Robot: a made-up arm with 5 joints.
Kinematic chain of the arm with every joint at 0, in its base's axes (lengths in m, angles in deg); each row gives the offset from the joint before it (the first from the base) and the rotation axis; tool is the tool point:
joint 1: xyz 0 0 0.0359 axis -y
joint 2: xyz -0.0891 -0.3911 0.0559 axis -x
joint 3: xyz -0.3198 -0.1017 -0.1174 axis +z
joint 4: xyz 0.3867 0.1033 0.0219 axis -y
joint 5: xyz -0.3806 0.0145 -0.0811 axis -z
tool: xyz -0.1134 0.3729 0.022
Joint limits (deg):
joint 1: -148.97..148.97
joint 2: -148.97..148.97
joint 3: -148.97..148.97
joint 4: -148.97..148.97
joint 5: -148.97..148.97
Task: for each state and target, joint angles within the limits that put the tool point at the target. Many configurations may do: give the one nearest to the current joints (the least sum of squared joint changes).
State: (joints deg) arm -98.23 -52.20 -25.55 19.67 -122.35
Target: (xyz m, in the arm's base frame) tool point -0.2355 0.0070 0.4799
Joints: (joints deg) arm -105.94 -83.67 1.68 37.83 -147.40
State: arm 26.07 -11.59 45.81 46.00 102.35
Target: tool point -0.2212 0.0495 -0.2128
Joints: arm 41.13 -10.33 41.78 55.42 73.30
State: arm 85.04 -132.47 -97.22 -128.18 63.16
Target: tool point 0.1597 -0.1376 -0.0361
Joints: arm 72.43 -131.33 -70.88 -121.74 80.87
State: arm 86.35 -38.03 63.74 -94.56 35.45
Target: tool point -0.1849 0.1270 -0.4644
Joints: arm 98.25 -5.21 46.36 -111.18 37.82
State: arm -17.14 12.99 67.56 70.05 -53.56
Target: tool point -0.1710 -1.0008 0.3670
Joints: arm -52.68 55.52 101.03 27.62 -89.63
